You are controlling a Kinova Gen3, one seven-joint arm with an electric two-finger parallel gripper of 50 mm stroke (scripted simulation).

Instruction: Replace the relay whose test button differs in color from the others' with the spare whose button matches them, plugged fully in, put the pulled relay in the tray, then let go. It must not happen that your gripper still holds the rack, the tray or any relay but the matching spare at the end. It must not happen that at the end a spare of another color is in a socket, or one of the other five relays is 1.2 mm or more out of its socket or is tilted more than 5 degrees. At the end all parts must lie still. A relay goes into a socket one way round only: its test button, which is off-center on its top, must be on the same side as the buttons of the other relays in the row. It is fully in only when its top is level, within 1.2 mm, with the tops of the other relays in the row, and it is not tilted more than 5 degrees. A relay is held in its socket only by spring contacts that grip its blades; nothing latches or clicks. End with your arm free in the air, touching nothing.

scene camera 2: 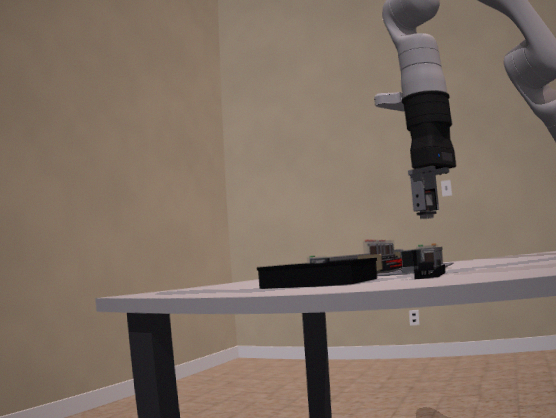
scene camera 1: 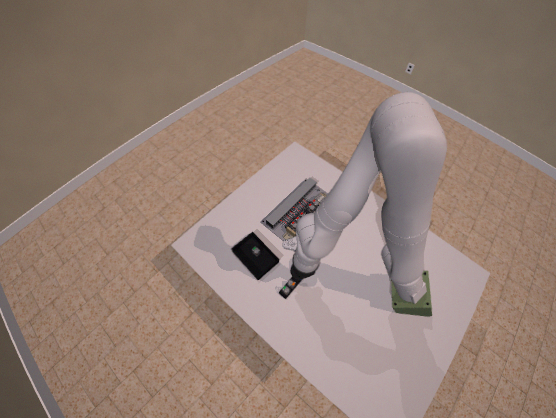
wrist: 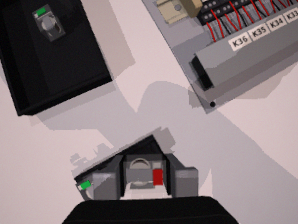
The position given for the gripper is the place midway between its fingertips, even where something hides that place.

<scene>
In view: the gripper (scene camera 2: 426,210).
The gripper shows as well in the wrist view (wrist: 144,168).
</scene>
